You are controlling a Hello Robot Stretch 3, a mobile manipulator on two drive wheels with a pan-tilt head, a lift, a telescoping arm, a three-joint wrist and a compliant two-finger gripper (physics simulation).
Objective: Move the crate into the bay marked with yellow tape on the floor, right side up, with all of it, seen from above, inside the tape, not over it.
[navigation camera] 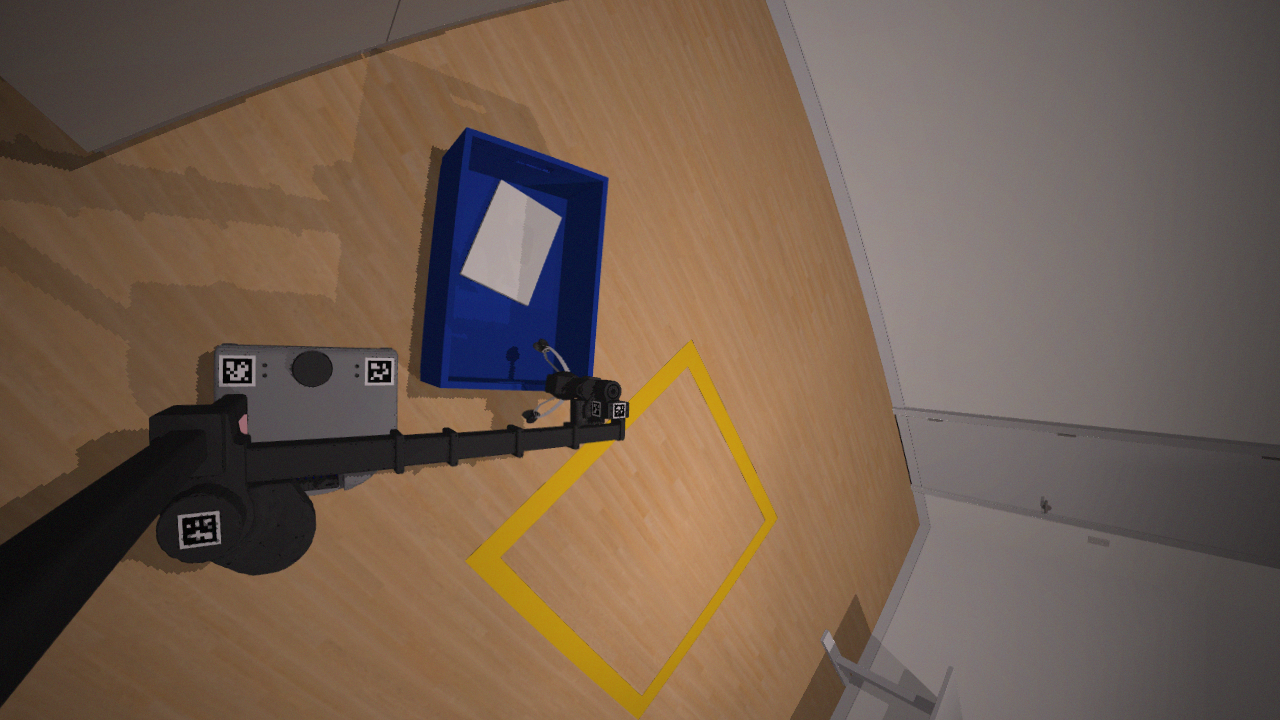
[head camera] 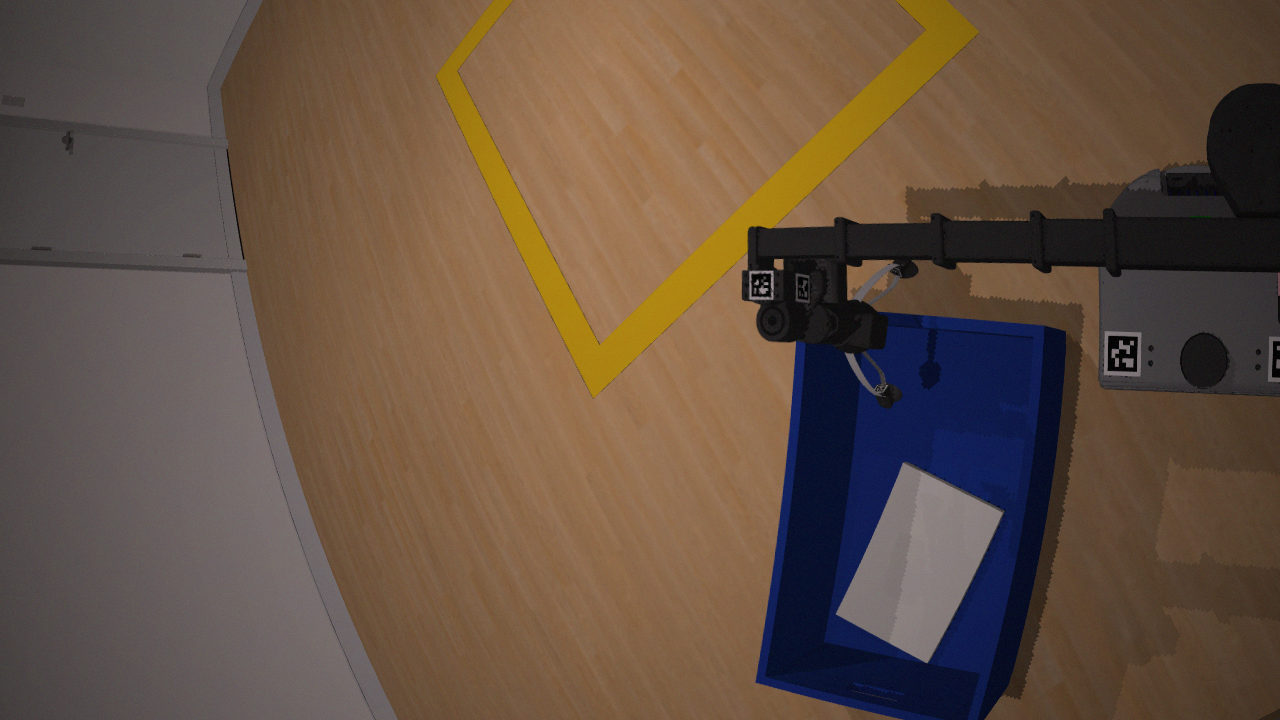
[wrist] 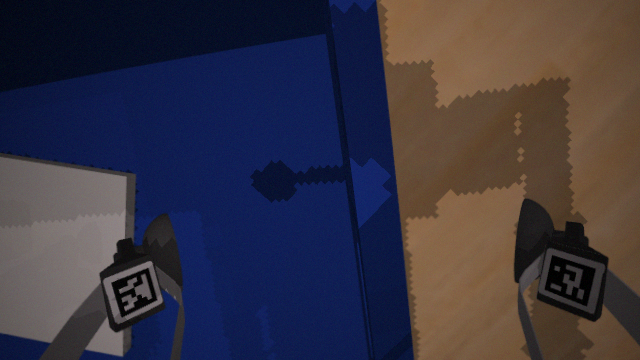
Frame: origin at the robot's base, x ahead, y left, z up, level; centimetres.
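Seen in the pictures: gripper, between the fingertips: (navigation camera: 532, 380) (head camera: 902, 331); robot's base, origin of its link: (navigation camera: 312, 366) (head camera: 1200, 358).
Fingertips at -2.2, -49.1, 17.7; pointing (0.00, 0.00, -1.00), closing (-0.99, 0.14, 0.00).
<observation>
Offsets run from my fingertips to a thing's top centre, as dx, dy, dz.
The blue crate @[+27.8, +2.9, +4.3] (head camera: 1049, 447) (navigation camera: 434, 286) (wrist: 367, 125) stands right side up on the floor, outside the yellow tape (head camera: 499, 179) (navigation camera: 563, 634). A flat white box @[+38.1, +0.4, -14.3] (head camera: 921, 564) (navigation camera: 512, 241) (wrist: 65, 250) lies inside it, toward the end away from my arm. My gripper (head camera: 896, 332) (navigation camera: 536, 380) (wrist: 342, 235) is open over the crate's short end wall nearest the tape. In the wrist view the left finger is over the crate's inside and the right finger over the floor outside. The fingers stand apart from the wall; their exact height is hard to tell.
My base (head camera: 1163, 304) (navigation camera: 304, 407) stands close beside the crate's long side. My extended arm (head camera: 984, 241) (navigation camera: 483, 441) passes the crate's short end and reaches over the tape's edge. A wall (head camera: 134, 447) (navigation camera: 1074, 223) runs beyond the crate and the bay.
</observation>
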